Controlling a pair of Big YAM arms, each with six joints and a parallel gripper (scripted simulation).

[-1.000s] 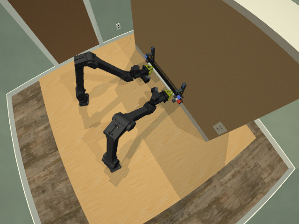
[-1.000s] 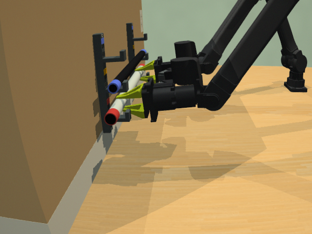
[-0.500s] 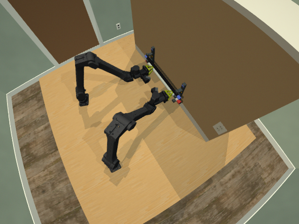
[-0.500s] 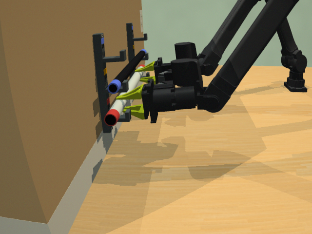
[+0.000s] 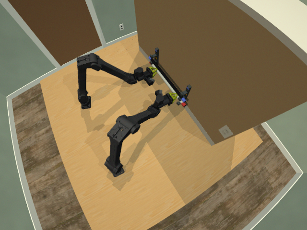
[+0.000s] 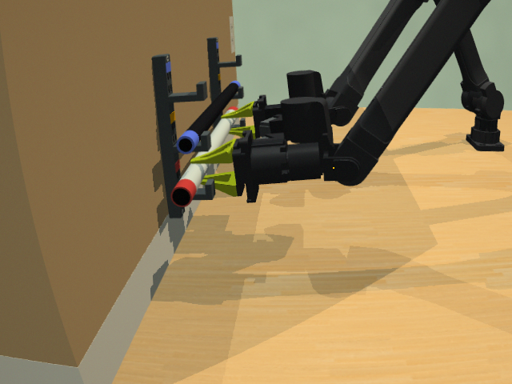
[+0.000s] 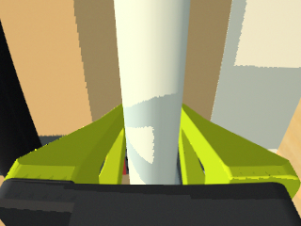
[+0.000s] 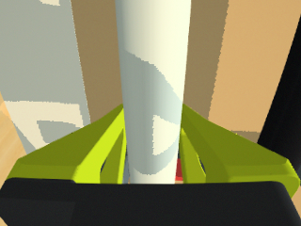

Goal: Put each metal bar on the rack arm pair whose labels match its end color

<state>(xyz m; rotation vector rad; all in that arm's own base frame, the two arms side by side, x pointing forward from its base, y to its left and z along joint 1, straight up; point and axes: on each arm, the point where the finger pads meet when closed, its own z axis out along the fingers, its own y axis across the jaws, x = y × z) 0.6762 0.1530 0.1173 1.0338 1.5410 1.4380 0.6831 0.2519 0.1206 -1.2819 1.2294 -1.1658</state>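
Right now my right hand is 120 mm to the right of the grey baseboard, 90 mm above it and 40 mm short of it. Also, from my right hand: brown wall (330 mm above, 190 mm ahead, 120 mm to the left); then black bar (150 mm to the left, 70 mm above, 10 mm behind).
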